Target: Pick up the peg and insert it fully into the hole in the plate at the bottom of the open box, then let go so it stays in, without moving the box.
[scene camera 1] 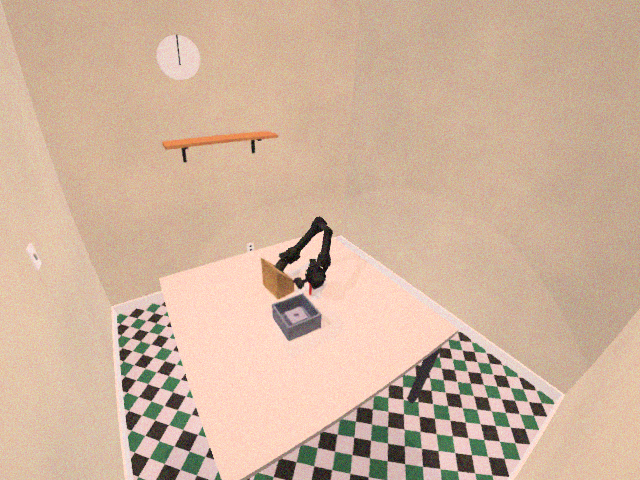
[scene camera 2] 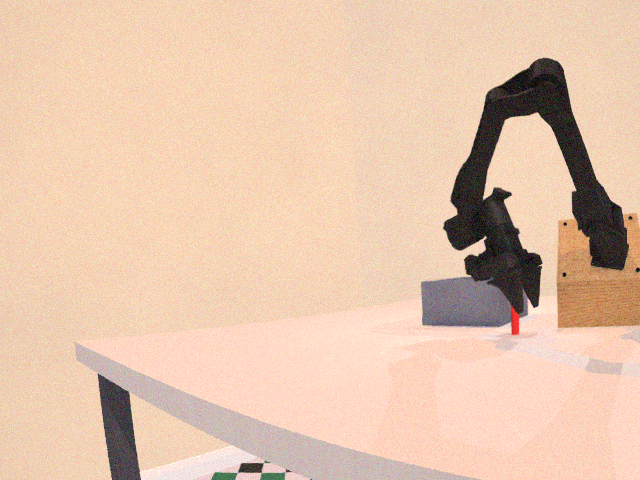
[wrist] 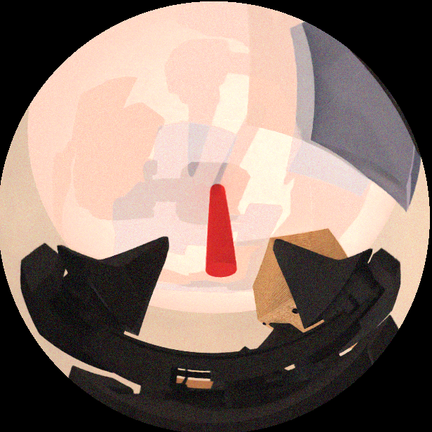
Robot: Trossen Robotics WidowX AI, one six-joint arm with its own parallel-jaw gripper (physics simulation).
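Observation:
Scene camera 1 shows a grey box (scene camera 1: 313,322). In scene camera 2 I see the box (scene camera 2: 461,301) and my gripper (scene camera 2: 529,310). The wrist view contains a red peg (wrist: 220,260), the grey box (wrist: 347,119) and my gripper (wrist: 223,244).

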